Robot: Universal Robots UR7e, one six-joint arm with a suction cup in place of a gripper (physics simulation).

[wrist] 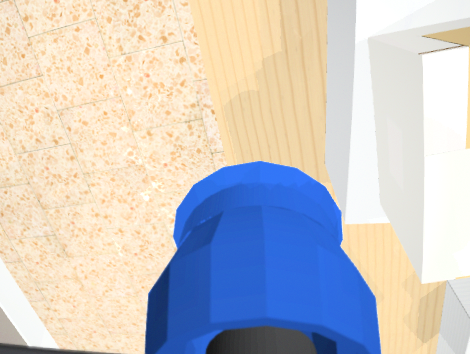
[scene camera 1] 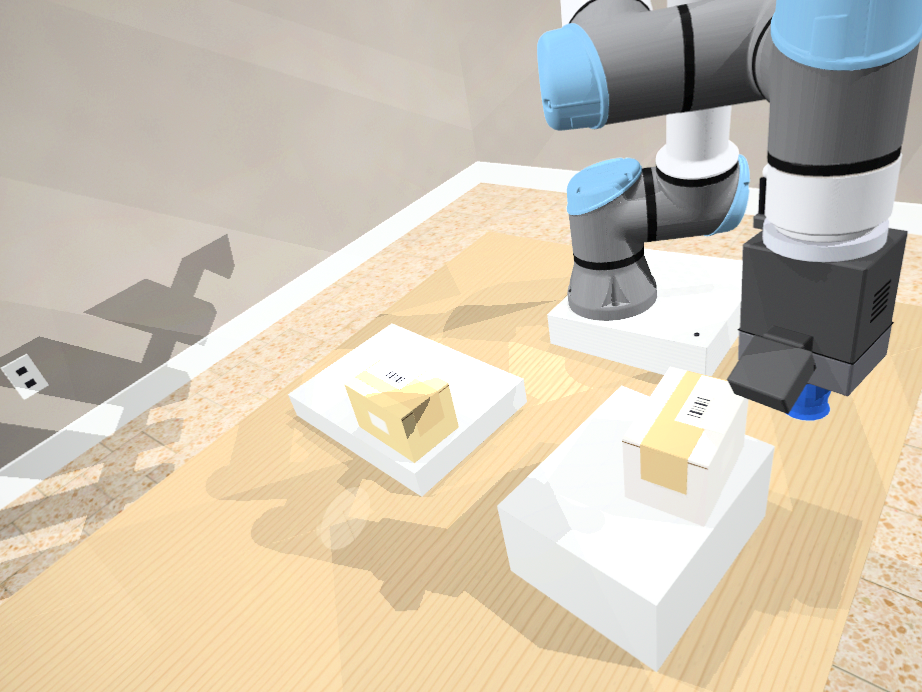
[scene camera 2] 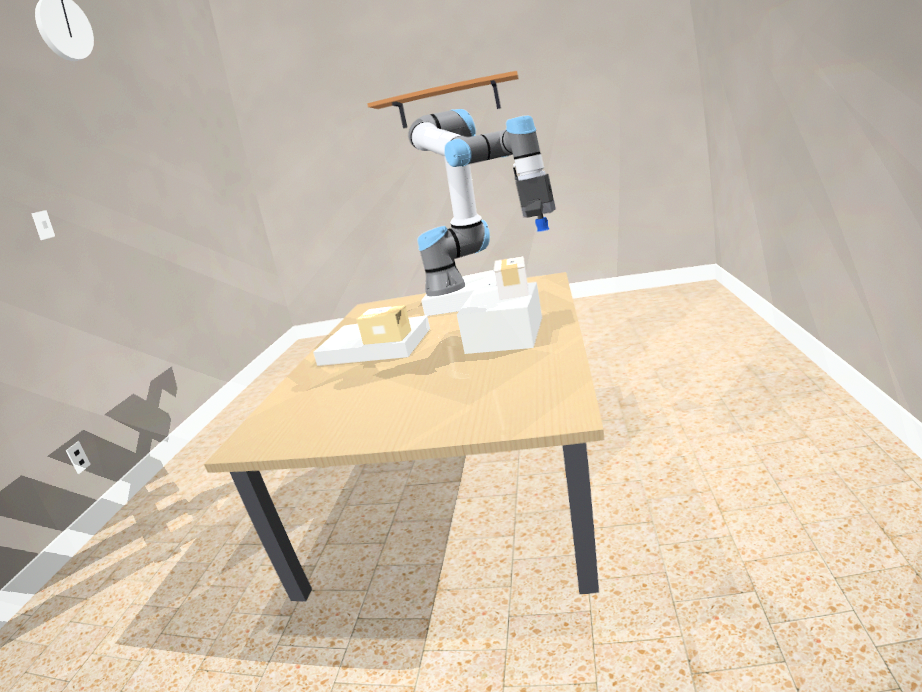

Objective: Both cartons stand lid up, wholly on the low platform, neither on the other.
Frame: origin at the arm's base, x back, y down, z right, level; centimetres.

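Seen in the pictures: hand, its tool point: (wrist: pixel 257 239) (scene camera 1: pixel 804 406) (scene camera 2: pixel 543 229); arm's base, origin of its link: (scene camera 1: pixel 612 297) (scene camera 2: pixel 446 290).
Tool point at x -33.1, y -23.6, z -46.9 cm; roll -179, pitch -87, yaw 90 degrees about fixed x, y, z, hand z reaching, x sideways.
Offsets run from my tool point to a thing's top centre. "*": to the spot under its first point. Level surfaces: height alone.
A tan carton @(dx -9.6, dy +16.8, dz +51.4 cm) (scene camera 1: pixel 388 419) (scene camera 2: pixel 394 330) stands on the low white platform @(* dx -13.4, dy +25.3, dz +71.4 cm) (scene camera 1: pixel 320 388) (scene camera 2: pixel 336 355), its barcode label facing up, near the platform's front corner in scene camera 1. A white carton with a tan tape band @(dx +2.5, dy +9.1, dz +12.2 cm) (scene camera 1: pixel 662 467) (scene camera 2: pixel 510 277) (wrist: pixel 445 105) stands upright on the taller white block @(dx -1.5, dy +18.1, dz +15.9 cm) (scene camera 1: pixel 588 588) (scene camera 2: pixel 495 329) (wrist: pixel 341 100), barcode up. The cartons are apart. My blue suction cup, the gripper (scene camera 1: pixel 808 405) (scene camera 2: pixel 542 224) (wrist: pixel 260 200), carries nothing and counts as open. It hangs in the air above and to the right of the white carton, touching neither carton.
The robot base stands on a white plinth (scene camera 1: pixel 625 347) behind the two platforms. The wooden table @(dy +30.1 cm) (scene camera 1: pixel 223 595) (scene camera 2: pixel 417 417) (wrist: pixel 280 115) has its right edge near the cup in the wrist view. A wall shelf (scene camera 2: pixel 446 89) hangs behind the arm.
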